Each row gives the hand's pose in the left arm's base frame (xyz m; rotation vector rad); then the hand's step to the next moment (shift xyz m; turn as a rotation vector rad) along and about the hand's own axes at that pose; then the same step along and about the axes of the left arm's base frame.
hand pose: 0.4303 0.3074 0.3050 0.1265 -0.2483 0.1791
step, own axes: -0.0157 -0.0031 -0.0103 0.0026 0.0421 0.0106
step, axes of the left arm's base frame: -0.0120 -0.0040 -0.0142 -0.0080 0.0400 0.0152
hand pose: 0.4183 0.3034 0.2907 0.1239 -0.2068 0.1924
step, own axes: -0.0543 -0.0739 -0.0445 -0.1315 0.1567 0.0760
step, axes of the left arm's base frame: -0.0287 -0.0753 -0.0625 -0.1725 0.1186 0.0615
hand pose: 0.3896 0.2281 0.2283 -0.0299 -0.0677 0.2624
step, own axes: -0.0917 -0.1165 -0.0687 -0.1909 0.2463 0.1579
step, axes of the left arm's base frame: -0.0534 -0.1377 -0.0698 -0.2587 0.1914 0.1360
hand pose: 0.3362 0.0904 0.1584 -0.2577 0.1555 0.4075
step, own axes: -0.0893 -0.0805 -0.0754 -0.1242 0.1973 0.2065
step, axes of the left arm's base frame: -0.0553 -0.1254 -0.0368 -0.1734 0.1862 0.1796
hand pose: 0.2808 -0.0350 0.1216 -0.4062 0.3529 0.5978
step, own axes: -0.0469 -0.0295 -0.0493 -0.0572 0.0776 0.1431
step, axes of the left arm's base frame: -0.0283 -0.0670 -0.0145 -0.0622 0.0980 0.1277
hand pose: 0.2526 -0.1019 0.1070 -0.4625 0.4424 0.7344
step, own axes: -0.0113 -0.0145 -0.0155 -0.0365 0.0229 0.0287
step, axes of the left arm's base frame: -0.0004 -0.0238 -0.0030 -0.0343 0.0112 0.0371
